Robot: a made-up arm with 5 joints. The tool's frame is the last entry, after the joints. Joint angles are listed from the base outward.
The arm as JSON. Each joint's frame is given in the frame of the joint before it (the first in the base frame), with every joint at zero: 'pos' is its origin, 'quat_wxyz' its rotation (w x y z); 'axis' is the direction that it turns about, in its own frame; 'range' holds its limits. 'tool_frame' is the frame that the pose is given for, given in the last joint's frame.
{
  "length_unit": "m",
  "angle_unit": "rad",
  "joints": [
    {
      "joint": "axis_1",
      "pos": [
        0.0,
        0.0,
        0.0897
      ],
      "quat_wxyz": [
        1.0,
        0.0,
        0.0,
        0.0
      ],
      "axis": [
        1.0,
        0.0,
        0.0
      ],
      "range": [
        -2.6,
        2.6
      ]
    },
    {
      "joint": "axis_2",
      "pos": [
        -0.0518,
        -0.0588,
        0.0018
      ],
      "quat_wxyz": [
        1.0,
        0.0,
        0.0,
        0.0
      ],
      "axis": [
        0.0,
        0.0,
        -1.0
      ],
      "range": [
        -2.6,
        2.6
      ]
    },
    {
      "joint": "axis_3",
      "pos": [
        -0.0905,
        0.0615,
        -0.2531
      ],
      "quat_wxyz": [
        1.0,
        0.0,
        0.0,
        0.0
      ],
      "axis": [
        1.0,
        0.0,
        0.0
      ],
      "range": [
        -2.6,
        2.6
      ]
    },
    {
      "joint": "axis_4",
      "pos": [
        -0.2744,
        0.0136,
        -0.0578
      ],
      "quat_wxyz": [
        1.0,
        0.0,
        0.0,
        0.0
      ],
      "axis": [
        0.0,
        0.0,
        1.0
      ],
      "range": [
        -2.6,
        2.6
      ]
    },
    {
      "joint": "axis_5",
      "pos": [
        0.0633,
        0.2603,
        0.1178
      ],
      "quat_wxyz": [
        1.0,
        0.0,
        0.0,
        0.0
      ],
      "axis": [
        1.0,
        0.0,
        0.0
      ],
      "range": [
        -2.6,
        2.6
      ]
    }
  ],
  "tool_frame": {
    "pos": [
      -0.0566,
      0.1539,
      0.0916
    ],
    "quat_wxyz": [
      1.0,
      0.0,
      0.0,
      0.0
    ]
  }
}
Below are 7 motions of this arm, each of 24 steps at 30 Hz.
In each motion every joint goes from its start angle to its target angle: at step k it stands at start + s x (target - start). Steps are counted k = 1, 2, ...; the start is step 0. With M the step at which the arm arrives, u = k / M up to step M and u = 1 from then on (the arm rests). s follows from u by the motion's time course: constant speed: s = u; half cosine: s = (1 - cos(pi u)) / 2; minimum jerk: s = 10 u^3 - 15 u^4 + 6 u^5.
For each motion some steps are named. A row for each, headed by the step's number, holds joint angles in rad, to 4 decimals.
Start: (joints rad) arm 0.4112 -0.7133 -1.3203 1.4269 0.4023
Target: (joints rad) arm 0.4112 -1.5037 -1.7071 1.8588 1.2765
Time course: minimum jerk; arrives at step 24
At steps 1, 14, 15, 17, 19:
1: 0.4112 -0.7138 -1.3206 1.4272 0.4029
14: 0.4112 -1.2297 -1.5730 1.7091 0.9735
15: 0.4112 -1.2862 -1.6006 1.7399 1.0359
17: 0.4112 -1.3834 -1.6482 1.7931 1.1434
19: 0.4112 -1.4527 -1.6821 1.8309 1.2201

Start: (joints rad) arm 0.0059 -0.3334 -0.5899 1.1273 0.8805
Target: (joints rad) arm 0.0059 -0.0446 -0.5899 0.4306 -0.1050
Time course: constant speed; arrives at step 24
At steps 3, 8, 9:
3: 0.0059 -0.2973 -0.5899 1.0402 0.7573
8: 0.0059 -0.2371 -0.5899 0.8951 0.5520
9: 0.0059 -0.2251 -0.5899 0.8660 0.5109

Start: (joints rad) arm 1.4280 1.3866 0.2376 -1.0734 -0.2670
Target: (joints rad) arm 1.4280 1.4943 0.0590 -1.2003 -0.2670
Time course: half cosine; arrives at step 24
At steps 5, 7, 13, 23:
5: 1.4280 1.3977 0.2191 -1.0865 -0.2670
7: 1.4280 1.4077 0.2027 -1.0982 -0.2670
13: 1.4280 1.4475 0.1366 -1.1451 -0.2670
23: 1.4280 1.4938 0.0598 -1.1998 -0.2670

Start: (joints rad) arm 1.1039 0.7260 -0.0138 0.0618 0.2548
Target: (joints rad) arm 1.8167 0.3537 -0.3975 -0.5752 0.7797
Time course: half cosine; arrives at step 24
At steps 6, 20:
6: 1.2083 0.6715 -0.0700 -0.0315 0.3317
20: 1.7690 0.3786 -0.3718 -0.5325 0.7445

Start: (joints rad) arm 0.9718 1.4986 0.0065 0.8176 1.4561
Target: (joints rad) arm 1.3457 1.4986 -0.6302 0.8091 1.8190
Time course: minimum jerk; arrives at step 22
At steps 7, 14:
7: 1.0421 1.4986 -0.1132 0.8160 1.5243
14: 1.2497 1.4986 -0.4668 0.8113 1.7258

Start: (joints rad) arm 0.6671 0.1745 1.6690 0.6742 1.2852
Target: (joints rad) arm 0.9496 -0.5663 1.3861 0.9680 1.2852
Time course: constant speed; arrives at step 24
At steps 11, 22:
11: 0.7966 -0.1650 1.5393 0.8089 1.2852
22: 0.9261 -0.5046 1.4097 0.9435 1.2852

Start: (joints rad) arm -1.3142 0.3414 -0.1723 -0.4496 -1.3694
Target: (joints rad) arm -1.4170 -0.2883 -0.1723 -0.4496 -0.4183
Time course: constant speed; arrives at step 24
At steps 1, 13, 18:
1: -1.3185 0.3152 -0.1723 -0.4496 -1.3298
13: -1.3699 0.0003 -0.1723 -0.4496 -0.8542
18: -1.3913 -0.1309 -0.1723 -0.4496 -0.6561

